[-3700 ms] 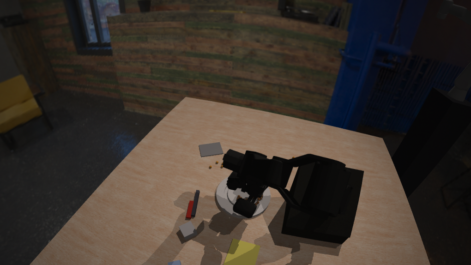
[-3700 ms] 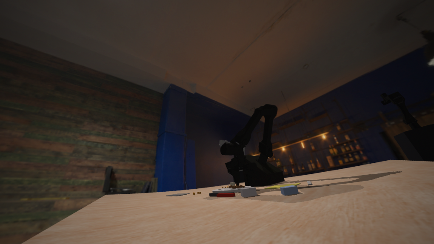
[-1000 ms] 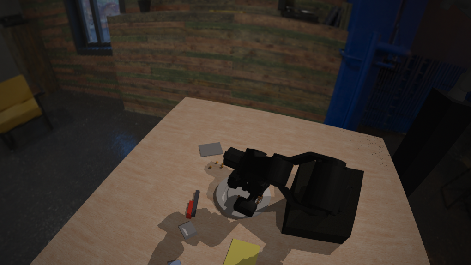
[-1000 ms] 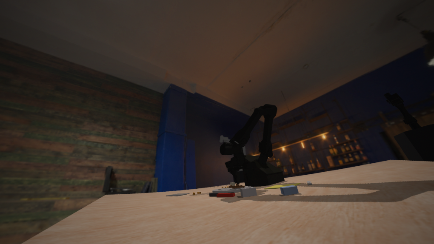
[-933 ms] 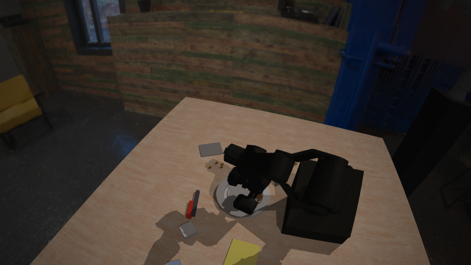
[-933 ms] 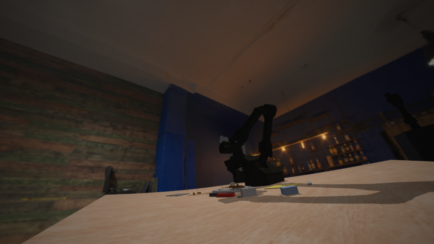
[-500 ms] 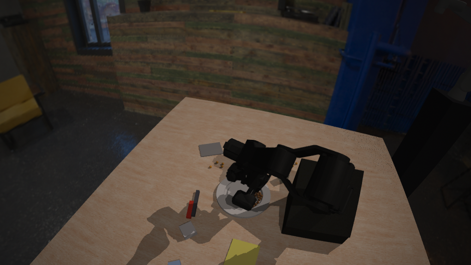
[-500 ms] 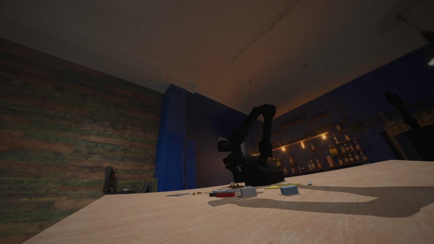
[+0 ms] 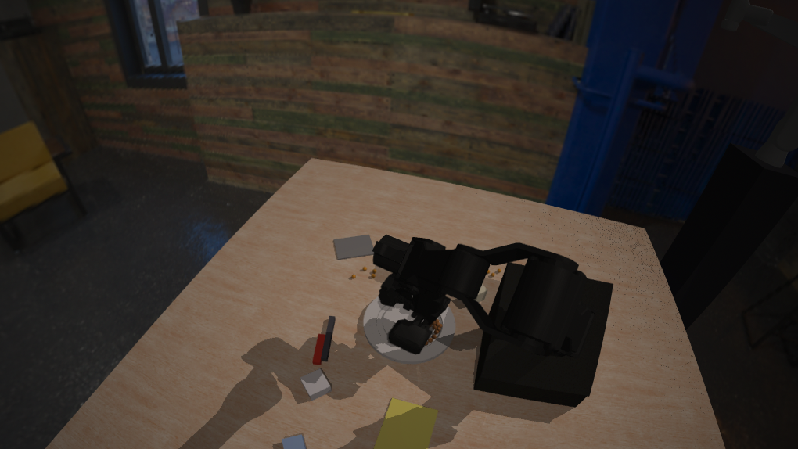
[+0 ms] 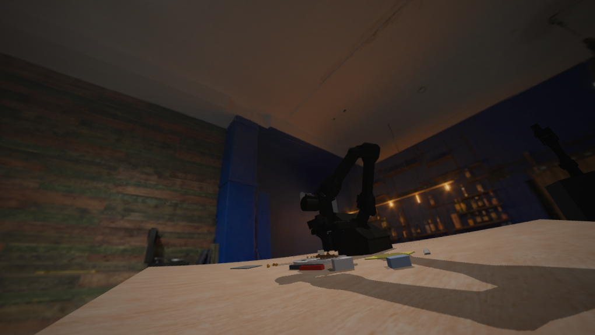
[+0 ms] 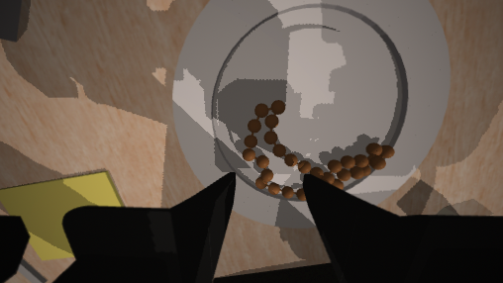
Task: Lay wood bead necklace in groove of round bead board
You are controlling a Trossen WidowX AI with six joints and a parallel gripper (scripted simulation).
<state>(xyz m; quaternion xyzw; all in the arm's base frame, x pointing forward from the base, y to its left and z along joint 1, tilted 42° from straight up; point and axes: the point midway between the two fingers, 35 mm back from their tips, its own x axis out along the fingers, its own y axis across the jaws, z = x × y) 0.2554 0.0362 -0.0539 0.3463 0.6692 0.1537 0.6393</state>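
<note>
My gripper tip is now 3 cm short of the round white bead board, 4 cm to the left of it and 2 cm above it. From my gripper tip the other things lie so: dark bar (19 cm ahead, 6 cm to the left, 3 cm below); yellow sheet (1 cm behind, 21 cm to the left, 3 cm below); pale cube (11 cm behind, 15 cm to the right, 1 cm below).
</note>
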